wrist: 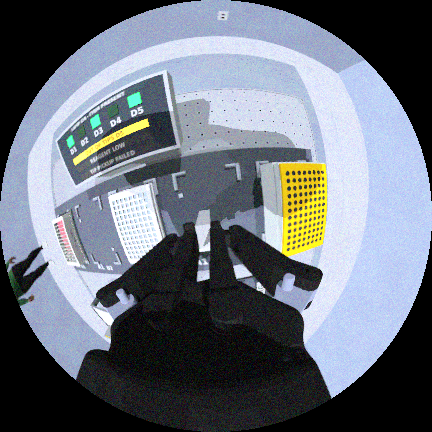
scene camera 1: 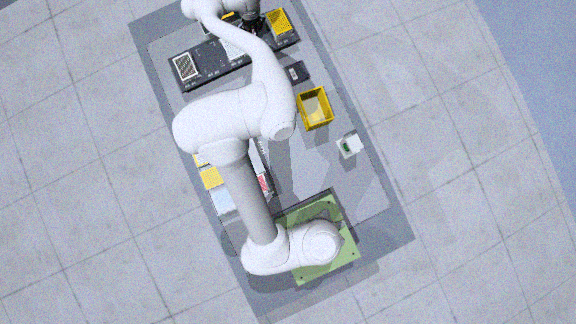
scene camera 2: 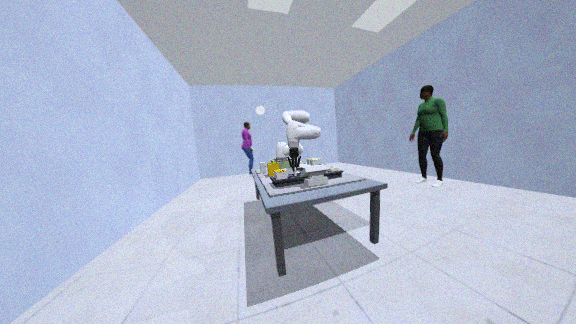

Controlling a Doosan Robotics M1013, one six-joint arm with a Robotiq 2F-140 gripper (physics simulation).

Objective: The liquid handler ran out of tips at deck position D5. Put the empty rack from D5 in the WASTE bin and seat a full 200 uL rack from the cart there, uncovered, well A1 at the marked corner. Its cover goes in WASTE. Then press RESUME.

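Seen in the pictures: gripper, between the fingertips: (wrist: 205, 219) (scene camera 2: 295, 175); arm's base, origin of its link: (scene camera 2: 281, 160).
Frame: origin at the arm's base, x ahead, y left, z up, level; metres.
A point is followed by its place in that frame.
At D5, a tall white rack with a yellow top full of dark holes (scene camera 1: 279, 21) @[x 0.969, y -0.303, z 0.017 m] (wrist: 304, 207) @[x 0.977, y -0.296, z 0.017 m] stands at the deck's right end. My gripper (scene camera 1: 255, 31) @[x 0.970, y -0.167, z -0.043 m] (scene camera 2: 295, 170) @[x 0.970, y -0.167, z -0.043 m] (wrist: 205, 219) @[x 0.970, y -0.167, z -0.043 m] is shut, pointing down over the deck left of that rack; a pale piece shows between its fingertips, and I cannot tell what it is. The yellow bin (scene camera 1: 321, 124) @[x 0.440, y -0.250, z -0.017 m] is upright. Yellow-topped racks (scene camera 1: 212, 177) @[x 0.448, y 0.299, z 0.031 m] and a pale blue box (scene camera 1: 221, 200) @[x 0.341, y 0.322, z -0.025 m] stand beyond the arm, partly hidden. A white box with a green button (scene camera 1: 346, 147) @[x 0.291, y -0.301, z -0.004 m] stands near the table's side. The status screen (wrist: 117, 132) @[x 1.113, y -0.087, z 0.021 m] highlights an out-of-tips line for D5.
The dark deck (scene camera 1: 207, 55) @[x 1.002, y 0.076, z -0.044 m] (wrist: 207, 187) @[x 1.016, y -0.179, z -0.043 m] also carries a white well plate (wrist: 132, 222) @[x 0.991, y -0.052, z -0.031 m] and a plate with red wells (wrist: 65, 240) @[x 0.989, y 0.193, z -0.021 m]. A dark labelled block (scene camera 1: 302, 66) @[x 0.753, y -0.324, z -0.091 m] lies between deck and bin. A person in green (scene camera 2: 432, 117) and one in purple (scene camera 2: 247, 137) stand away from the table.
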